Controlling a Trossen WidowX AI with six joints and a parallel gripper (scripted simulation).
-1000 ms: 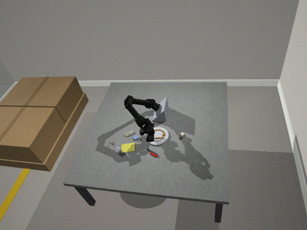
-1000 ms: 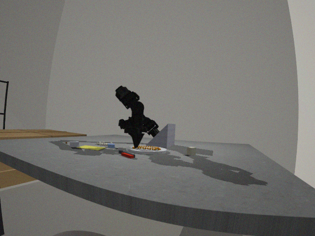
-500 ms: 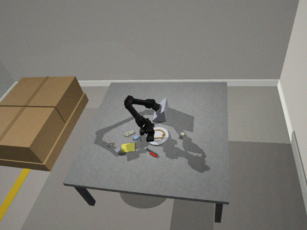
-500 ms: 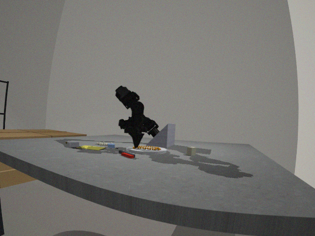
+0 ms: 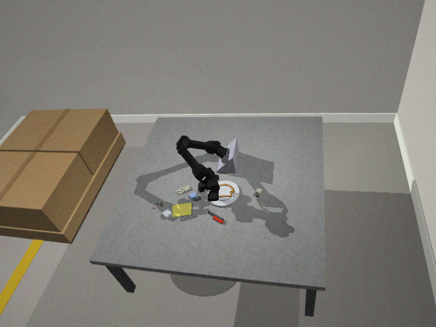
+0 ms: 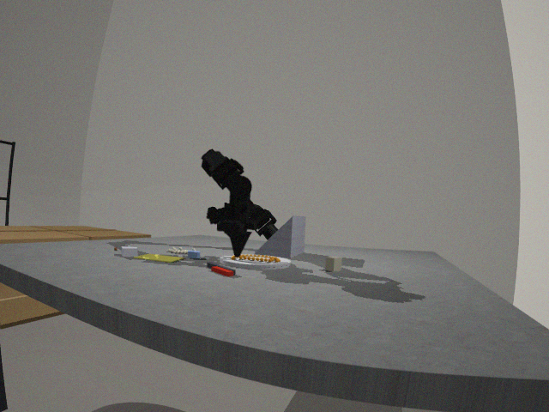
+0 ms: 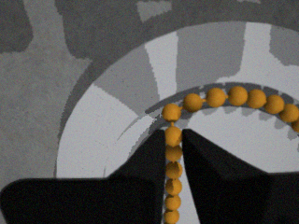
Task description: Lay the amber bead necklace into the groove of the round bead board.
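The round bead board lies 40 mm to the left of my gripper tip, 40 mm behind it and 10 mm below it. Round my gripper tip: blue cube (150 mm to the right, 10 mm below); then yellow sheet (190 mm to the right, 110 mm ahead, 20 mm below); then red-handled tool (150 mm ahead, 40 mm to the left, 10 mm below).
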